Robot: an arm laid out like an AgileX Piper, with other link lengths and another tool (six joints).
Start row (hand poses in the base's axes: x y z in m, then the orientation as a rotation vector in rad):
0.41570, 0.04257, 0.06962, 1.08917, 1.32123, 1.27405
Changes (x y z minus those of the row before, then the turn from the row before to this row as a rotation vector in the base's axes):
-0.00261, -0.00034, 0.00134, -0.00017, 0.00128, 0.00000
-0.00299, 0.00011, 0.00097, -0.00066, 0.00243, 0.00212
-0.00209, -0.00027, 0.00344, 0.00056, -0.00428, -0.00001
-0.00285, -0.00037, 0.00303, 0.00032, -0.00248, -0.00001
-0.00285, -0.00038, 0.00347, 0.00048, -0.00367, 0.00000
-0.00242, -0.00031, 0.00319, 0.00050, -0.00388, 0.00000
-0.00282, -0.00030, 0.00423, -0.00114, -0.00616, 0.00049
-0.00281, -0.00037, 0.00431, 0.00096, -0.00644, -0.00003
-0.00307, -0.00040, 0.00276, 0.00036, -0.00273, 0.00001
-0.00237, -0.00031, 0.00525, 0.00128, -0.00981, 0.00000
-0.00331, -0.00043, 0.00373, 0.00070, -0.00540, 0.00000
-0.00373, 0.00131, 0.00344, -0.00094, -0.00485, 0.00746
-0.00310, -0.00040, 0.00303, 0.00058, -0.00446, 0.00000
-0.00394, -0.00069, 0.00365, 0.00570, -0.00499, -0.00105
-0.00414, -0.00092, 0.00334, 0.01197, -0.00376, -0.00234
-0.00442, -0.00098, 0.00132, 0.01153, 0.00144, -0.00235
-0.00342, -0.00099, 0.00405, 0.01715, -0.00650, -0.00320
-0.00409, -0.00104, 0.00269, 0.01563, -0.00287, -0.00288
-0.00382, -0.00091, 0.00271, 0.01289, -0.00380, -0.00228
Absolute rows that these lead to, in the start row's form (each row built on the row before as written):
0.41309, 0.04223, 0.07096, 1.09003, 1.32227, 1.27341
0.41010, 0.04234, 0.07193, 1.09030, 1.32590, 1.27349
0.40801, 0.04207, 0.07537, 1.08741, 1.32242, 1.27560
0.40516, 0.04170, 0.07840, 1.08573, 1.32040, 1.27681
0.40231, 0.04132, 0.08187, 1.08324, 1.31742, 1.27862
0.39989, 0.04101, 0.08506, 1.08061, 1.31427, 1.28052
0.39707, 0.04071, 0.08929, 1.07482, 1.31059, 1.28237
0.39426, 0.04034, 0.09360, 1.07055, 1.30526, 1.28557
0.39119, 0.03994, 0.09636, 1.06870, 1.30304, 1.28690
0.38882, 0.03963, 0.10161, 1.06204, 1.29504, 1.29163
0.38551, 0.03920, 0.10534, 1.05837, 1.29064, 1.29422
0.38178, 0.04051, 0.10878, 1.05008, 1.29257, 1.30091
0.37868, 0.04011, 0.11181, 1.04704, 1.28893, 1.30302
0.37474, 0.03942, 0.11546, 1.04769, 1.28146, 1.30845
0.37060, 0.03850, 0.11880, 1.05432, 1.27067, 1.31722
0.36618, 0.03752, 0.12012, 1.06468, 1.26392, 1.32367
0.36276, 0.03653, 0.12417, 1.07313, 1.24761, 1.33672
0.35867, 0.03549, 0.12686, 1.08318, 1.23492, 1.34740
0.35485, 0.03458, 0.12957, 1.09025, 1.22341, 1.35680

